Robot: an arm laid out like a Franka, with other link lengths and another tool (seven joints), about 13 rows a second.
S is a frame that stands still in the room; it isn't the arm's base.
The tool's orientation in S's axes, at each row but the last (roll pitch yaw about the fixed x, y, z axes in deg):
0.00 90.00 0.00
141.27 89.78 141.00
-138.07 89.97 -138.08
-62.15 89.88 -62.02
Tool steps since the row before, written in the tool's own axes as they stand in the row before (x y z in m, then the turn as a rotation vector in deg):
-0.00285 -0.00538 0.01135 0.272 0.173 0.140
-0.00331 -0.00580 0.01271 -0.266 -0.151 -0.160
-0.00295 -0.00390 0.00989 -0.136 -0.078 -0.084
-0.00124 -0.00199 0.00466 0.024 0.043 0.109
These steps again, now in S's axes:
0.01135 -0.00538 0.00285 0.140 0.173 -0.272
0.01269 -0.00587 0.00326 -0.160 -0.151 0.266
0.00989 -0.00390 0.00295 -0.084 -0.078 0.136
0.00466 -0.00198 0.00125 0.109 0.043 -0.024

